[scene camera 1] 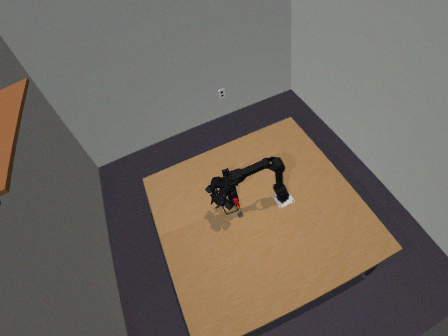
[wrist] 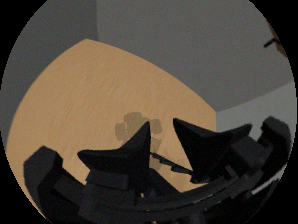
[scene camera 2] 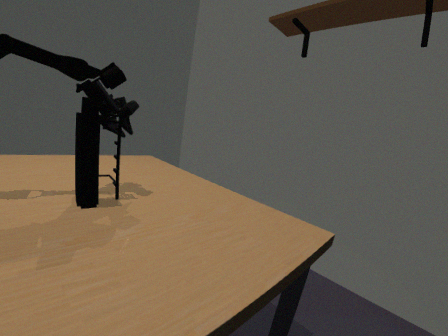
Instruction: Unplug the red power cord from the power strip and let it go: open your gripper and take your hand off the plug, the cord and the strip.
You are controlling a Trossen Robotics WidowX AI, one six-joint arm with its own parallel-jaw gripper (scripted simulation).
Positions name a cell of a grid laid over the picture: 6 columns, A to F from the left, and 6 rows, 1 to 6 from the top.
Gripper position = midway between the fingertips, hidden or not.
Observation:
I see my gripper (scene camera 2: B3).
My gripper also shows in the wrist view (wrist: D4).

